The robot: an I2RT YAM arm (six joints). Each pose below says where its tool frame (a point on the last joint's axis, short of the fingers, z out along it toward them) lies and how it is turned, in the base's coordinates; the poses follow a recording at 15 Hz.
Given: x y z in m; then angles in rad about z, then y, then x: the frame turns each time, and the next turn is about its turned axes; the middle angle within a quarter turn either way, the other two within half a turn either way.
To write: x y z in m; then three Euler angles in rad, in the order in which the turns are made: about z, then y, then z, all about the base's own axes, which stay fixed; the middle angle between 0 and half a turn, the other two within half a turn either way. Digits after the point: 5 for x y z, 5 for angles.
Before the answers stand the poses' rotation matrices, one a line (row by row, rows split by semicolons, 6 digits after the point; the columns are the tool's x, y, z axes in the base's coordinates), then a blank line. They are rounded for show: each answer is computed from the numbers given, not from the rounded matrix.
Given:
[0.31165, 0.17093, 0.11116, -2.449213, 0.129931, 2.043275]
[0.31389, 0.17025, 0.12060, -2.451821, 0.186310, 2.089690]
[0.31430, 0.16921, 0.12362, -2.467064, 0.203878, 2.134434]
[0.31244, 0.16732, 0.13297, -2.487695, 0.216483, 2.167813]
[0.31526, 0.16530, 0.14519, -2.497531, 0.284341, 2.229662]
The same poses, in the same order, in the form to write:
-0.763241 -0.379324 -0.523046; -0.632990 0.276650 0.723041; -0.129566 0.882937 -0.451259
-0.758042 -0.439663 -0.481735; -0.625348 0.280189 0.728309; -0.185234 0.853341 -0.487338
-0.764826 -0.467332 -0.443443; -0.611594 0.310373 0.727750; -0.202469 0.827810 -0.523199
-0.775193 -0.482960 -0.407217; -0.594087 0.338156 0.729871; -0.214796 0.807713 -0.549056
-0.767554 -0.544978 -0.337430; -0.576338 0.356386 0.735407; -0.280525 0.758939 -0.587638

[0.31165, 0.17093, 0.11116, 1.42509, 2.03897, 2.19705]
[0.31389, 0.17025, 0.12060, 1.35704, 2.07983, 2.15517]
[0.31430, 0.16921, 0.12362, 1.33092, 2.12140, 2.11805]
[0.31244, 0.16732, 0.13297, 1.31088, 2.15203, 2.07971]
[0.31526, 0.16530, 0.14519, 1.21674, 2.19893, 2.00097]

